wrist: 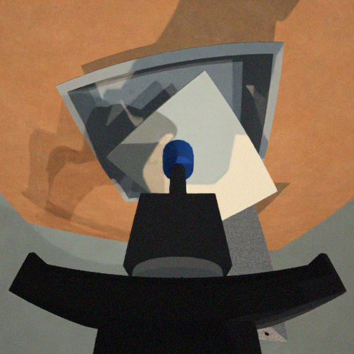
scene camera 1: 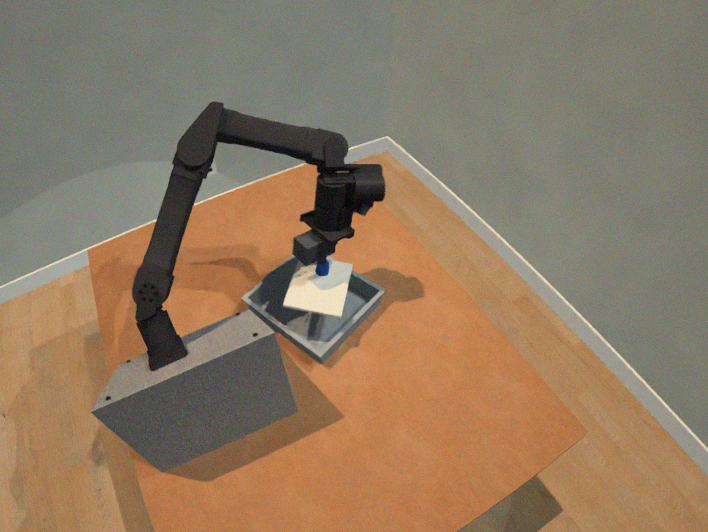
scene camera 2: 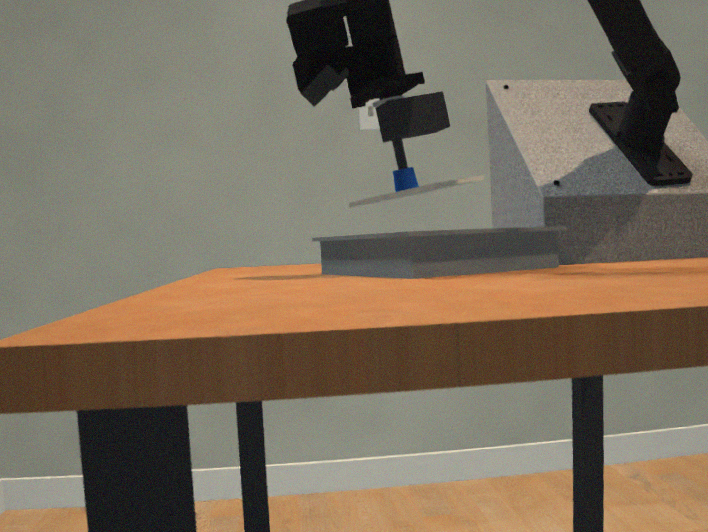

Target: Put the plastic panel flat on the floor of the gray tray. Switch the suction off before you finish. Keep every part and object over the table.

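Frame: origin at the arm's base, x ahead, y left, z up, level; millimetres.
Where they show: hand, its tool point: (scene camera 1: 321, 275) (scene camera 2: 409, 198); arm's base, origin of its link: (scene camera 1: 167, 353) (scene camera 2: 636, 143).
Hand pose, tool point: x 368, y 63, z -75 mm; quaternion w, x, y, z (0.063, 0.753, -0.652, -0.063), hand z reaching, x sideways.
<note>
Each offset is from my tool point to the top centre of the thing. Level surfaces: height alone.
The cream plastic panel {21 mm back, 29 mm right, 31 mm up} (scene camera 1: 317, 294) (scene camera 2: 440, 185) (wrist: 210, 125) hangs from the blue suction cup of my gripper (scene camera 1: 322, 268) (scene camera 2: 405, 180) (wrist: 178, 159). The panel is tilted, its left edge lower in scene camera 2, and a gap shows between it and the rim of the gray tray {29 mm back, 4 mm right, 44 mm down} (scene camera 1: 283, 335) (scene camera 2: 366, 257) (wrist: 276, 90). In scene camera 1 the panel lies over the tray's opening and hides part of its floor. In the wrist view it is turned relative to the tray's walls, and its near corner reaches past the tray's rim. The tray stands on the table.
The gray speckled base block (scene camera 1: 200, 400) (scene camera 2: 618, 228) (wrist: 247, 240) of the arm stands close beside the tray, with one tray corner near its top edge in scene camera 1. The orange-brown table top {94 mm down} (scene camera 1: 429, 400) (scene camera 2: 228, 308) (wrist: 35, 165) extends around the tray.
</note>
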